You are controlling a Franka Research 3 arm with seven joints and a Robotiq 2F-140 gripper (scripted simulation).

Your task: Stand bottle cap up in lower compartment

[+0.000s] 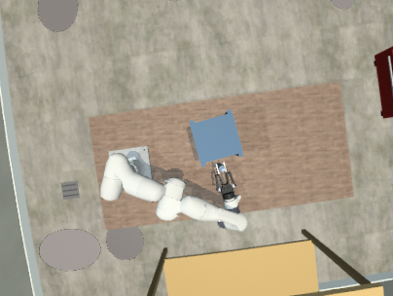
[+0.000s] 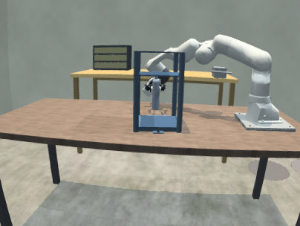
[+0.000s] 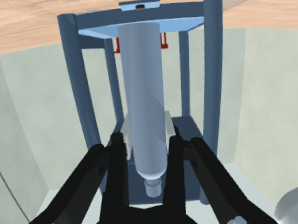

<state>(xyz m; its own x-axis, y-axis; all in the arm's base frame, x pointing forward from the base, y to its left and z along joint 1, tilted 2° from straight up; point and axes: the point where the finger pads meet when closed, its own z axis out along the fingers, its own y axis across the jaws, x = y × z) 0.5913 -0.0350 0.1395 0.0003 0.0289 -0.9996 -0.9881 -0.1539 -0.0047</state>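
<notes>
The shelving unit lies 180 mm to the left of my hand, 30 mm behind it and 30 mm above it.
</notes>
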